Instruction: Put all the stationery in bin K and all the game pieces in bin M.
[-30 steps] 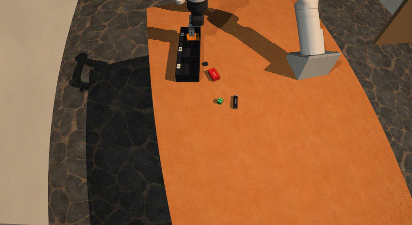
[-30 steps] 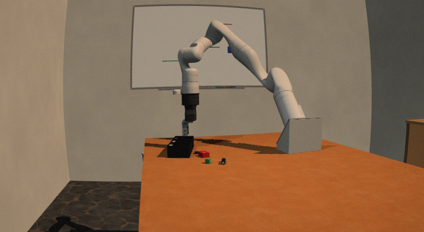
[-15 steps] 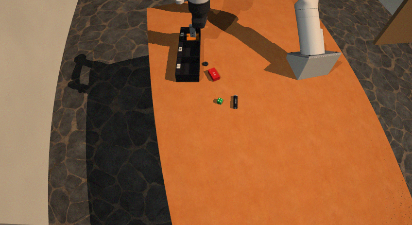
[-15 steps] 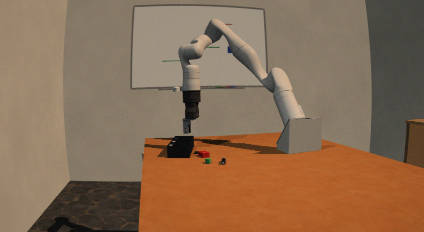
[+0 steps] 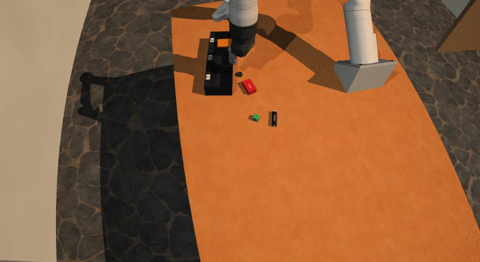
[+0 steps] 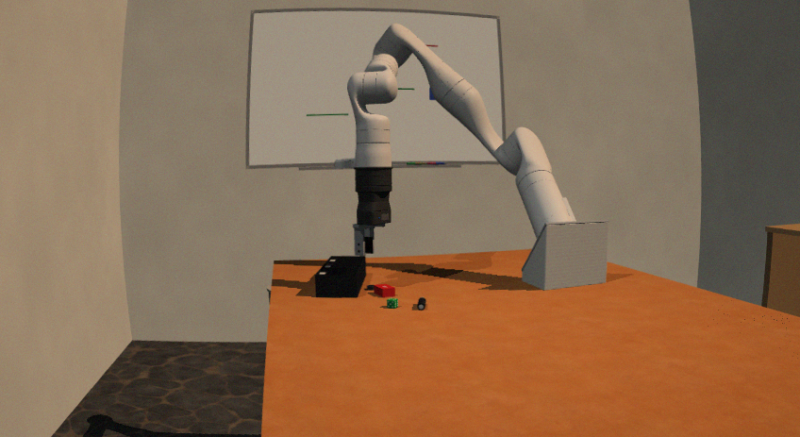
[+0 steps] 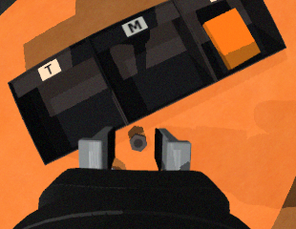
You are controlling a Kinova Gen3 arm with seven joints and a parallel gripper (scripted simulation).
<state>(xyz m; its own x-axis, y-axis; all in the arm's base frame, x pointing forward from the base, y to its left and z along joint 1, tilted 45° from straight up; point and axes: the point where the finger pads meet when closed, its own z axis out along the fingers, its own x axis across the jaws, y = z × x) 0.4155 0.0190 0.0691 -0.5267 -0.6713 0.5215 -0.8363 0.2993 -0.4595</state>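
Right now the green die is 17 cm to the left of my hand, 8 cm below it and 5 cm behind it. The rest, counted from my hand: black nut (9 cm below, 1 cm behind); black row (7 cm below, 5 cm ahead, 4 cm to the right); red 9V battery (8 cm below, 5 cm to the left, 3 cm behind).
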